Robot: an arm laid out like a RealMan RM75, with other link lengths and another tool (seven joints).
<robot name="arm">
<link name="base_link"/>
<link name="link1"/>
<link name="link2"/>
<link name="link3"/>
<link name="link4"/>
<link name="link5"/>
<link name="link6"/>
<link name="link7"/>
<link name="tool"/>
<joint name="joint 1" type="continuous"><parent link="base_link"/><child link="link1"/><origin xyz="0 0 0.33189" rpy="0 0 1.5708"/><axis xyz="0 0 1"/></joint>
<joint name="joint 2" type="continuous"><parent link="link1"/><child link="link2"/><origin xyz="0 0 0" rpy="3.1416 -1.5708 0"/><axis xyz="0 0 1"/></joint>
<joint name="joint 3" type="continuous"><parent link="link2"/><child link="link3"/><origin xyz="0.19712 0 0" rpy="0 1.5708 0"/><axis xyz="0 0 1"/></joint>
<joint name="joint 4" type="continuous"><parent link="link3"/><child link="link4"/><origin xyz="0 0 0" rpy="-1.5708 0 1.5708"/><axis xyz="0 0 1"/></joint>
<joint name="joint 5" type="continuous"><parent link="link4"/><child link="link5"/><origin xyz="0 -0.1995 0" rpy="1.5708 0 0"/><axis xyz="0 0 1"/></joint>
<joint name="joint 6" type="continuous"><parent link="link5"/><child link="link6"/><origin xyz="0 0 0" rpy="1.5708 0 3.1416"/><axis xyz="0 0 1"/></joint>
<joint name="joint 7" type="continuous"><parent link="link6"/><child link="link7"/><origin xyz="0 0.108 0" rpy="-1.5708 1.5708 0"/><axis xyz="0 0 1"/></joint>
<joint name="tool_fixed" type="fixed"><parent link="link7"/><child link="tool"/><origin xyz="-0.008 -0.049 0.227" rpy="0 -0.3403 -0.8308"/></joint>
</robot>
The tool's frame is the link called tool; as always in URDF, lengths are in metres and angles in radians. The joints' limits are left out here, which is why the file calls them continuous.
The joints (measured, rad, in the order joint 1, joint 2, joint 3, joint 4, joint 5, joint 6, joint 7), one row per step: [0.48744 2.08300 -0.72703 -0.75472 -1.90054 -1.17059 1.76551]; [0.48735 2.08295 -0.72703 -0.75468 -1.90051 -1.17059 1.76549]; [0.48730 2.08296 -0.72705 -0.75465 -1.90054 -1.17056 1.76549]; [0.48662 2.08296 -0.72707 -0.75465 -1.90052 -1.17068 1.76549]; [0.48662 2.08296 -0.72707 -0.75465 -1.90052 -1.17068 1.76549]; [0.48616 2.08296 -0.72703 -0.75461 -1.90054 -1.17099 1.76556]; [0.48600 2.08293 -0.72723 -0.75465 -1.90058 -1.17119 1.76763]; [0.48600 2.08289 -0.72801 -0.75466 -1.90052 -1.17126 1.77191]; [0.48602 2.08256 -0.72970 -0.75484 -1.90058 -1.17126 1.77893]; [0.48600 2.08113 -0.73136 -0.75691 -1.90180 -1.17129 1.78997]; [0.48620 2.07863 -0.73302 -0.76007 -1.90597 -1.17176 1.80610]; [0.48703 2.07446 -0.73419 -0.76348 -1.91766 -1.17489 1.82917]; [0.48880 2.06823 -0.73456 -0.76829 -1.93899 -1.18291 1.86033]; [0.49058 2.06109 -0.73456 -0.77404 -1.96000 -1.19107 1.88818]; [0.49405 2.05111 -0.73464 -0.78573 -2.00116 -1.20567 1.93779]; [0.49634 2.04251 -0.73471 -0.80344 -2.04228 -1.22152 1.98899]
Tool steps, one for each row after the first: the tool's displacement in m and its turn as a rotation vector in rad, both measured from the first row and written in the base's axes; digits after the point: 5 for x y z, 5 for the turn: [0.00006 -0.00001 0.00001 0.00002 -0.00001 -0.00010]; [0.00009 -0.00003 -0.00001 -0.00002 -0.00003 -0.00017]; [0.00039 -0.00017 -0.00002 -0.00010 0.00002 -0.00077]; [0.00039 -0.00017 -0.00002 -0.00010 0.00002 -0.00077]; [0.00057 -0.00031 -0.00007 -0.00034 0.00022 -0.00115]; [0.00066 -0.00034 -0.00010 -0.00099 0.00155 -0.00255]; [0.00069 -0.00032 -0.00024 -0.00234 0.00418 -0.00516]; [0.00080 -0.00029 -0.00047 -0.00467 0.00782 -0.00922]; [0.00130 0.00013 0.00006 -0.00663 0.01133 -0.01520]; [0.00246 0.00060 0.00069 -0.01023 0.01454 -0.02401]; [0.00492 0.00034 0.00035 -0.01966 0.01588 -0.03665]; [0.00857 -0.00100 -0.00108 -0.03655 0.01425 -0.05259]; [0.01232 -0.00215 -0.00170 -0.05114 0.00933 -0.06634]; [0.01922 -0.00477 -0.00396 -0.07869 -0.00163 -0.09187]; [0.02597 -0.00716 -0.00486 -0.10289 -0.01374 -0.11800]
